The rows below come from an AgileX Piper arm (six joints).
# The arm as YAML. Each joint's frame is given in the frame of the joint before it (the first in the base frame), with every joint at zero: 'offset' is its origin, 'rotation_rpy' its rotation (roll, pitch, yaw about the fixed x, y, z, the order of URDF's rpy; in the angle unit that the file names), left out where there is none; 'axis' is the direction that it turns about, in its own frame. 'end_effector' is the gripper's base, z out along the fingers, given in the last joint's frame.
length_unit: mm
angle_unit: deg
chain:
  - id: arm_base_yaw
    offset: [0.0, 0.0, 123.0]
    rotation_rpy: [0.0, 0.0, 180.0]
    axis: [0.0, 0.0, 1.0]
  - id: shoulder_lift
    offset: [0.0, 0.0, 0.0]
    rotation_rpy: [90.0, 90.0, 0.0]
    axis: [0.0, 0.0, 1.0]
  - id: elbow
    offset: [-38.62, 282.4, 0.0]
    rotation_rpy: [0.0, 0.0, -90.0]
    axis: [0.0, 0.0, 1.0]
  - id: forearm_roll
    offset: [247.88, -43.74, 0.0]
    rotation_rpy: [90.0, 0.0, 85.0]
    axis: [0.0, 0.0, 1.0]
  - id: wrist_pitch
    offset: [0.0, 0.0, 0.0]
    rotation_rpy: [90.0, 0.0, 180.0]
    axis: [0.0, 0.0, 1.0]
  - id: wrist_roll
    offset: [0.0, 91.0, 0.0]
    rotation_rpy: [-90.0, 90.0, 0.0]
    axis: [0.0, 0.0, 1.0]
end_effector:
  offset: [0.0, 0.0, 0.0]
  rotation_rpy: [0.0, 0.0, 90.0]
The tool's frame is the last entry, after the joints.
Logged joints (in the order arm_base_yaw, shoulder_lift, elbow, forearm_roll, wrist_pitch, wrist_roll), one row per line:
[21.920 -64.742 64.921 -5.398 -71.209 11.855]
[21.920 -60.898 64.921 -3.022 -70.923 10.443]
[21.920 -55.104 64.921 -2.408 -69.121 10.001]
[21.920 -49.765 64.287 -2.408 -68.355 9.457]
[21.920 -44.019 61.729 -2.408 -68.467 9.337]
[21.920 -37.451 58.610 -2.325 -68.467 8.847]
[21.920 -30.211 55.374 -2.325 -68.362 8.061]
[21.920 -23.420 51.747 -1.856 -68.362 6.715]
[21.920 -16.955 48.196 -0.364 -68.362 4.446]
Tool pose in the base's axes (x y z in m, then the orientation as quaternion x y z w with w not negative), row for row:
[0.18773 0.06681 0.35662 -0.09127 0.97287 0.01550 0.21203]
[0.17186 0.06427 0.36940 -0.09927 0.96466 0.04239 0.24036]
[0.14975 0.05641 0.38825 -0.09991 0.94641 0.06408 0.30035]
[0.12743 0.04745 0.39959 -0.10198 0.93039 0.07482 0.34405]
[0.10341 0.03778 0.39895 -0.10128 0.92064 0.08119 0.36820]
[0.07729 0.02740 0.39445 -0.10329 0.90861 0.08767 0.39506]
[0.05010 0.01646 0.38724 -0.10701 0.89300 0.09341 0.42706]
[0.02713 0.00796 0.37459 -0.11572 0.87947 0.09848 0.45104]
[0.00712 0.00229 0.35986 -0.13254 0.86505 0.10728 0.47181]
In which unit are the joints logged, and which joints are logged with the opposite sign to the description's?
The joints are logged in degrees. Opposite sign: shoulder_lift, elbow, wrist_pitch.
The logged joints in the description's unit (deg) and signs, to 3 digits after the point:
[21.920 64.742 -64.921 -5.398 71.209 11.855]
[21.920 60.898 -64.921 -3.022 70.923 10.443]
[21.920 55.104 -64.921 -2.408 69.121 10.001]
[21.920 49.765 -64.287 -2.408 68.355 9.457]
[21.920 44.019 -61.729 -2.408 68.467 9.337]
[21.920 37.451 -58.610 -2.325 68.467 8.847]
[21.920 30.211 -55.374 -2.325 68.362 8.061]
[21.920 23.420 -51.747 -1.856 68.362 6.715]
[21.920 16.955 -48.196 -0.364 68.362 4.446]

